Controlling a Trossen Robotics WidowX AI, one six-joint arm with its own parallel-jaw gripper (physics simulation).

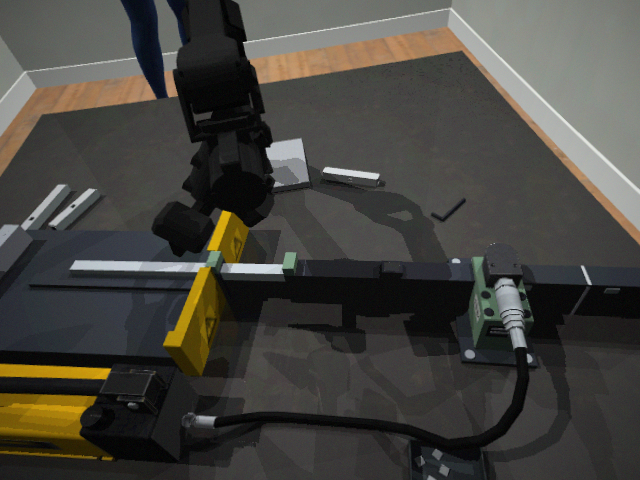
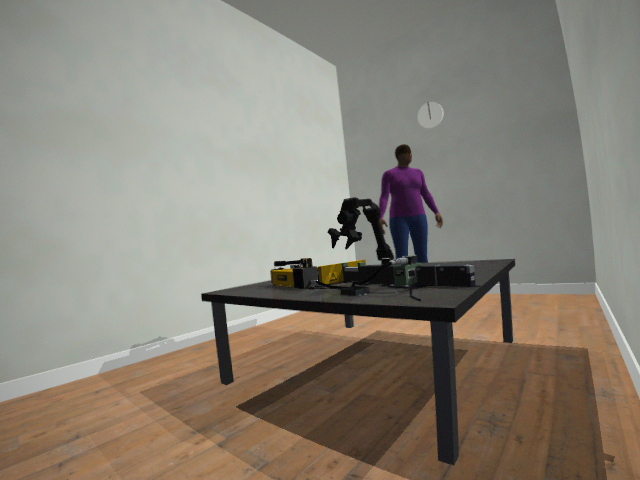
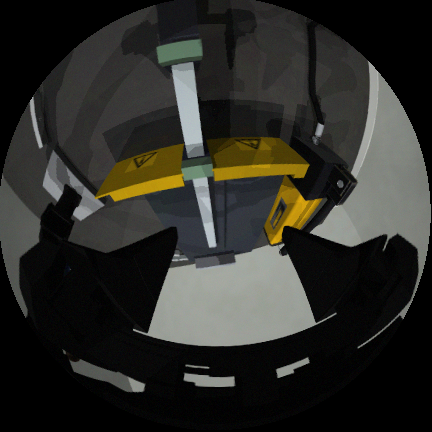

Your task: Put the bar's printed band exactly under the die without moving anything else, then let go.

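Seen in the pictures: gripper, fingertip midpoint: (image 2: 339,248) (image 3: 231,232); arm's base at its link origin: (image 3: 71,195).
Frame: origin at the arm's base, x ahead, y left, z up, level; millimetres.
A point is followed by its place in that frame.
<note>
A pale bar (image 1: 253,270) {x 358, y -60, z 61 mm} (image 3: 187,105) {x 356, y -53, z 61 mm} lies lengthwise through two green guides (image 1: 290,262) {x 384, y 1, z 84 mm} (image 3: 197,171) {x 329, y -117, z 84 mm}, between yellow guard plates (image 1: 191,322) {x 436, y -161, z 78 mm} (image 3: 260,167) {x 396, y -150, z 84 mm}. I cannot make out a printed band. A green housing (image 1: 484,325) {x 573, y 225, z 64 mm} (image 2: 400,276) {x 584, y 253, z 35 mm} with a black head (image 1: 502,258) {x 509, y 282, z 111 mm} stands over the dark rail at the right; I cannot tell whether the head is the die. My gripper (image 1: 217,238) (image 2: 340,247) {x 346, y -129, z 161 mm} (image 3: 231,232) {x 346, y -129, z 161 mm} is open and empty, above the yellow plates and the bar's left part. Its fingers are apart from the bar.
A black cable (image 1: 330,419) {x 602, y -9, z 3 mm} runs from the housing towards a yellow box (image 1: 46,410) {x 498, y -347, z 75 mm}. A small tray (image 1: 411,462) {x 679, y 72, z -7 mm} is at the front. Behind the rail are a pale plate (image 1: 293,152) {x -34, y 96, z -4 mm}, a pale block (image 1: 351,176) {x 128, y 190, z 9 mm} and a black L-shaped key (image 1: 453,210) {x 295, y 343, z -5 mm}. A person (image 2: 404,191) stands behind the table.
</note>
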